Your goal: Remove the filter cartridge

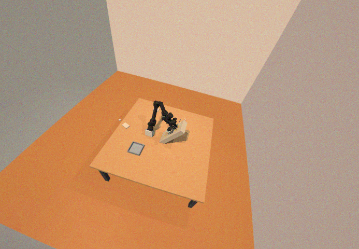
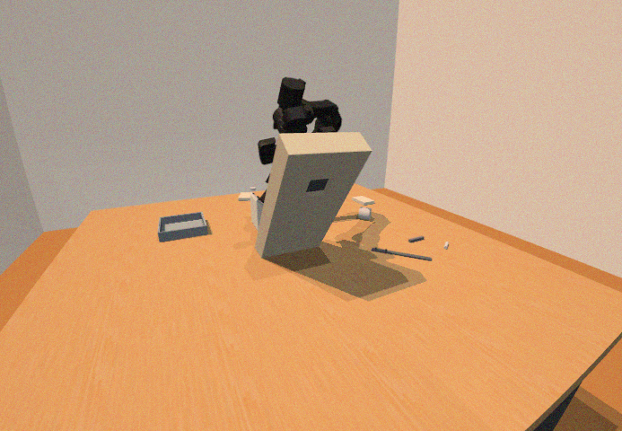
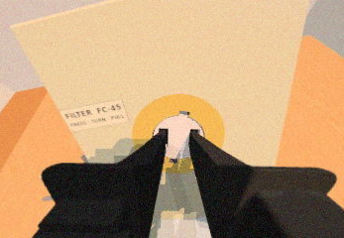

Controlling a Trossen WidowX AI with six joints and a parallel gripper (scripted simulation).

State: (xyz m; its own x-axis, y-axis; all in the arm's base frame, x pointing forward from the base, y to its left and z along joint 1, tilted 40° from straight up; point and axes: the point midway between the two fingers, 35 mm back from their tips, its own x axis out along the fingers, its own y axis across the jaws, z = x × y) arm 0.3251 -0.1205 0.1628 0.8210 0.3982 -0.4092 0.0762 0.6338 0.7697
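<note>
The white round filter cartridge is 1 cm below my gripper tip and 1 cm ahead of it. The rest, counted from my gripper tip: white spool: 35 cm to the left, 27 cm behind, 24 cm below; beige service panel: 8 cm below, 4 cm behind; short dark piece: 39 cm to the left, 26 cm below, 4 cm behind.
</note>
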